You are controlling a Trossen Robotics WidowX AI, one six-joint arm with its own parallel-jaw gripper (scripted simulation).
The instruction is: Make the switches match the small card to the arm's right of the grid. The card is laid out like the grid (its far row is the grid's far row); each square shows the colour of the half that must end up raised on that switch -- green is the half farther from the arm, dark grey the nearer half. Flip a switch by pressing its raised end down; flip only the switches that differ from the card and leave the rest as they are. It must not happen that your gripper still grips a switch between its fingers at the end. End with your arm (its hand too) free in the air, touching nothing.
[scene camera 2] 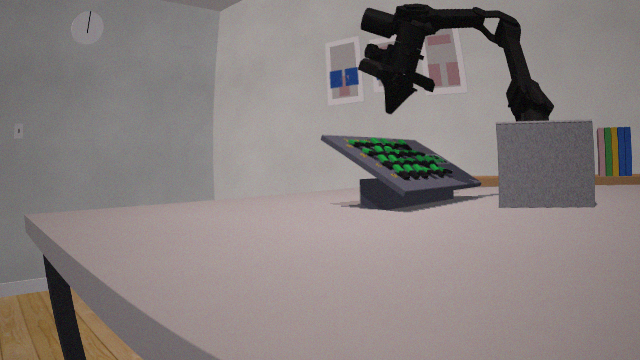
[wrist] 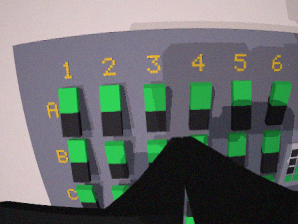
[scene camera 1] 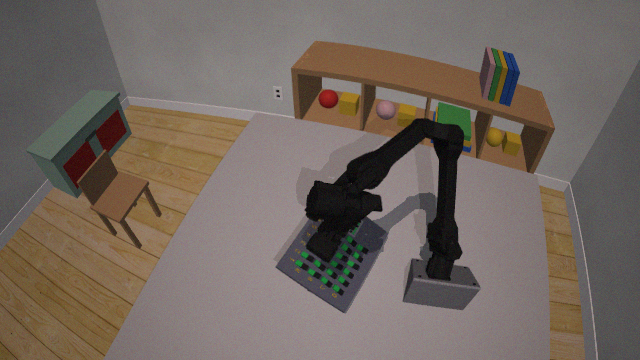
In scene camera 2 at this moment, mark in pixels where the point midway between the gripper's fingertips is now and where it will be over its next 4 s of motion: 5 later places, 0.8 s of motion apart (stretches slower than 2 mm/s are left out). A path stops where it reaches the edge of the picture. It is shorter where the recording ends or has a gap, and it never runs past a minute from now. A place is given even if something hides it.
My gripper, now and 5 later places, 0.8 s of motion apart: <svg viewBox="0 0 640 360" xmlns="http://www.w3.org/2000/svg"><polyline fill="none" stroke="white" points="388,113 377,129 375,137 375,138 374,139 378,127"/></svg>
